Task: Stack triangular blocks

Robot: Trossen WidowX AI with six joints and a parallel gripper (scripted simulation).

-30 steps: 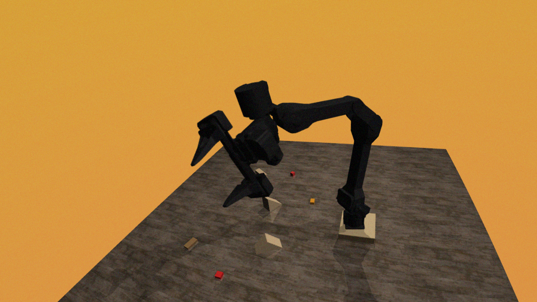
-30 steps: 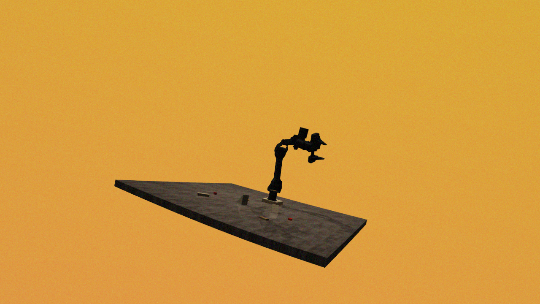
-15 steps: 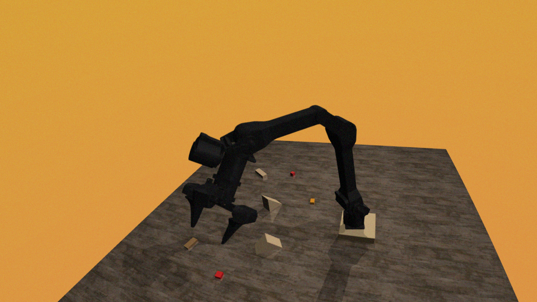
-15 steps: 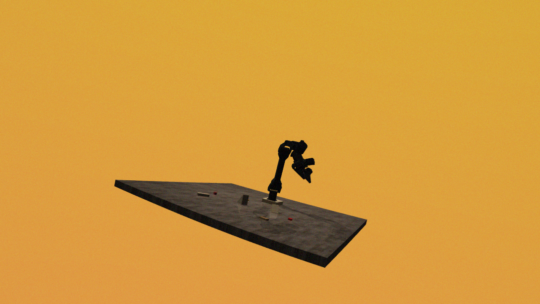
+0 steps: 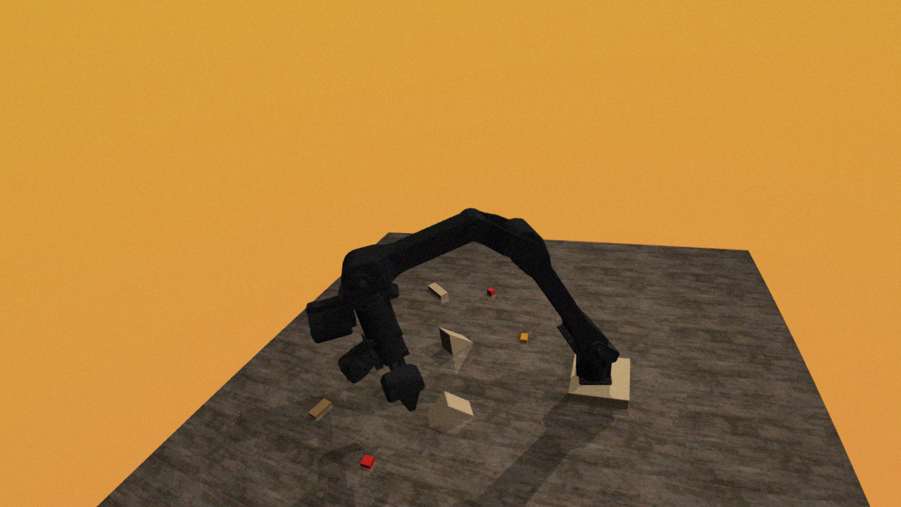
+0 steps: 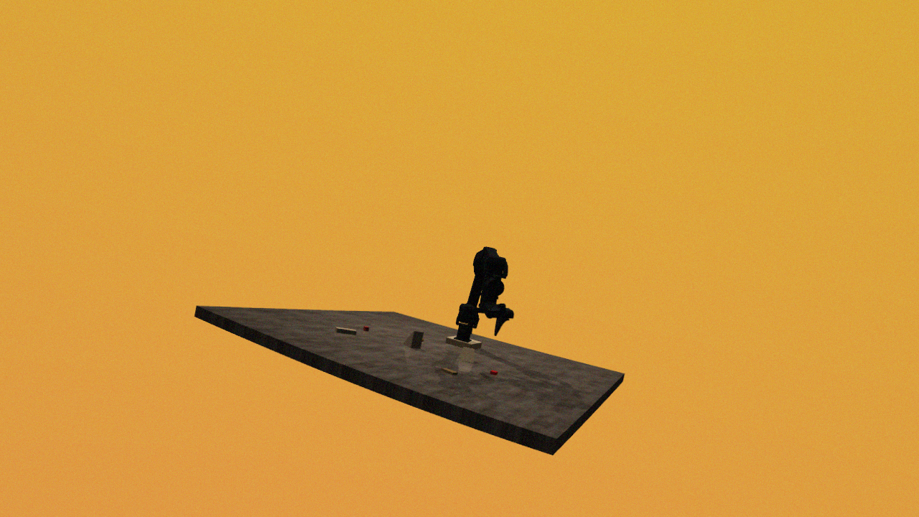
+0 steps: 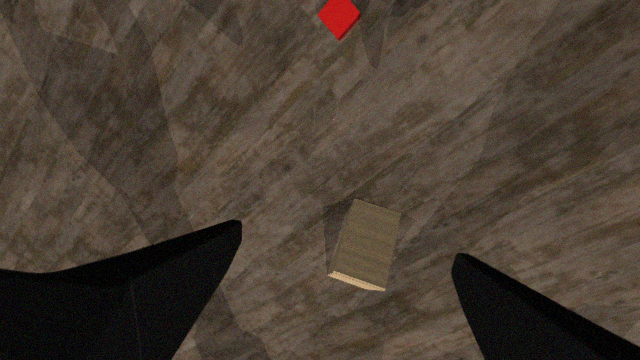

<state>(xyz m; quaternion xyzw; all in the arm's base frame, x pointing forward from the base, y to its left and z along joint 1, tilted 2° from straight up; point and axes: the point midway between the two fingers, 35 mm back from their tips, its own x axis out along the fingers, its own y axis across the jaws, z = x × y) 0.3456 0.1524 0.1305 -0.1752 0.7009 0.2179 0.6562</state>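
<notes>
My gripper tip is now 9 cm above the pale tan triangular block, 6 cm past it and 5 cm to the left of it. The rest, counted from my gripper tip: orange cube 29 cm to the right, 19 cm behind, 11 cm below; pale bar 49 cm to the right, 10 cm below, 7 cm ahead.
</notes>
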